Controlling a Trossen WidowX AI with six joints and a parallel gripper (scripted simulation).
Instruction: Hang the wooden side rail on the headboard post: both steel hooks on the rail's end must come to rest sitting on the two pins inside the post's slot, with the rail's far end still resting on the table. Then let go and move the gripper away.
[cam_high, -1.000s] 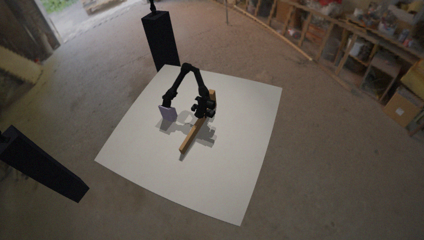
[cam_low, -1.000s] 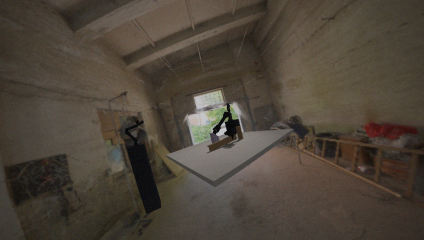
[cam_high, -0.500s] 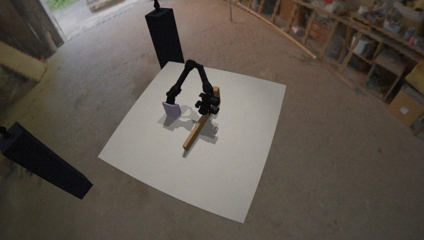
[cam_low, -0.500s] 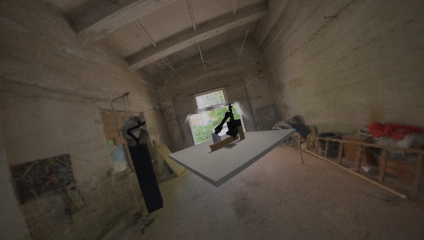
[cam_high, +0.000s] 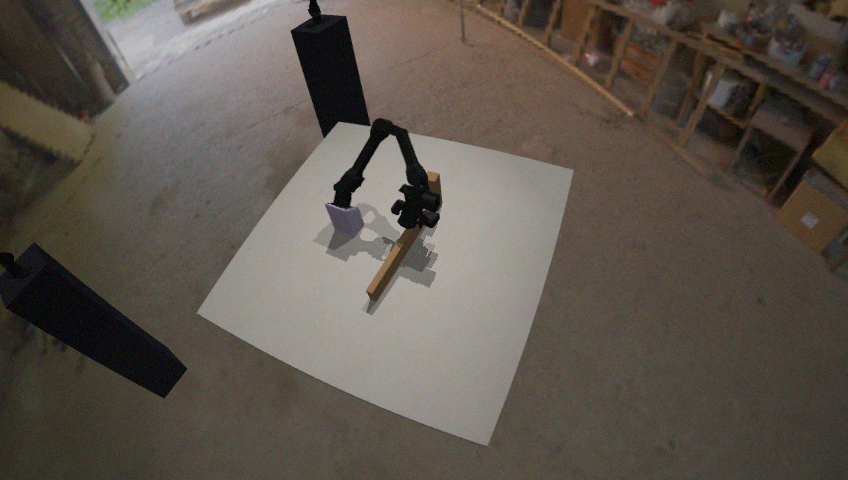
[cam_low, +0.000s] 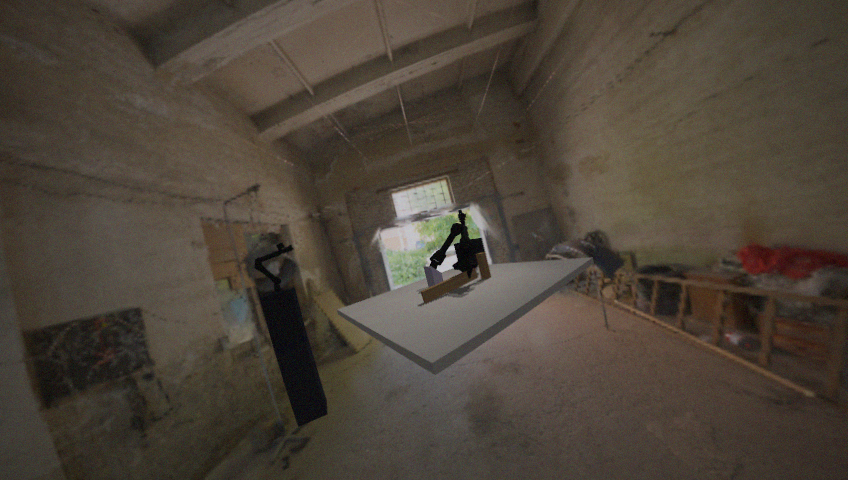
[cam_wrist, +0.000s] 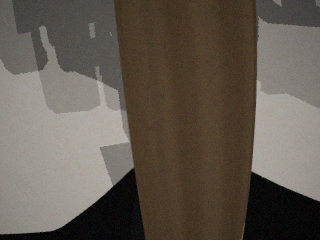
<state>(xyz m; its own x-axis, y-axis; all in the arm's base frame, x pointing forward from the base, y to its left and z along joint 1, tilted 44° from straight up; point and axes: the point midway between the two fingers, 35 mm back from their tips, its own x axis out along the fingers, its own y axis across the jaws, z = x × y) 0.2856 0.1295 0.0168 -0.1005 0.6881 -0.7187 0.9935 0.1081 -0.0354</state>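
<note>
My gripper tip is 2 cm past the headboard post, 16 cm to the right of it and 4 cm below it.
</note>
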